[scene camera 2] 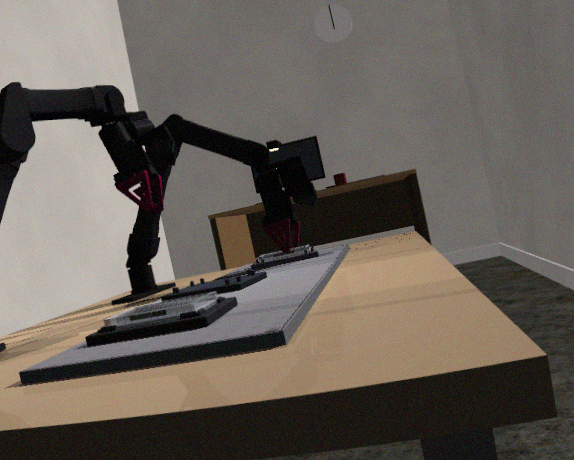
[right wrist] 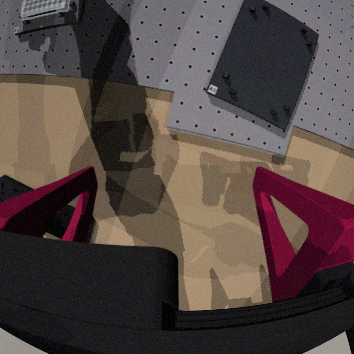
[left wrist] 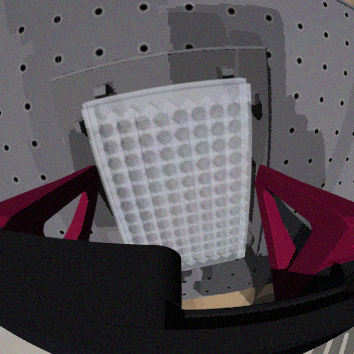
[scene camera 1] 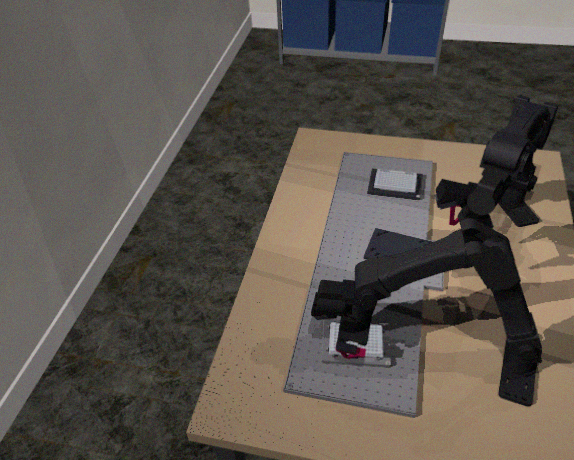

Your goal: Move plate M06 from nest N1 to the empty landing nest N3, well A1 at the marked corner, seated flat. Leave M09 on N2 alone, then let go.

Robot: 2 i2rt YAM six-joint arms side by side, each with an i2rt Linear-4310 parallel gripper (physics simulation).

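Clear plate M06 (scene camera 1: 374,341) (scene camera 2: 270,257) (left wrist: 175,170) (right wrist: 44,7) sits on the grey nest N1 (scene camera 1: 332,360) (left wrist: 150,72). My left gripper (scene camera 1: 352,353) (scene camera 2: 288,250) (left wrist: 176,173) is open, low over M06, one finger beside each long side in the left wrist view. Plate M09 (scene camera 1: 396,181) (scene camera 2: 165,308) sits on the black nest N2 (scene camera 1: 372,190) (scene camera 2: 145,335). Dark nest N3 (scene camera 1: 397,245) (scene camera 2: 227,284) (right wrist: 265,65) is empty and has an A1 label at one corner. My right gripper (scene camera 1: 454,216) (scene camera 2: 150,207) (right wrist: 174,175) is open and empty, raised beside the board. Plate lettering is not legible.
The perforated grey board (scene camera 1: 345,210) (scene camera 2: 270,332) (right wrist: 185,107) carries the nests on the wooden table (scene camera 1: 280,215) (scene camera 2: 380,300). In scene camera 1, the left arm (scene camera 1: 420,265) reaches across the board near N3. A shelf with blue bins (scene camera 1: 360,25) stands behind the table.
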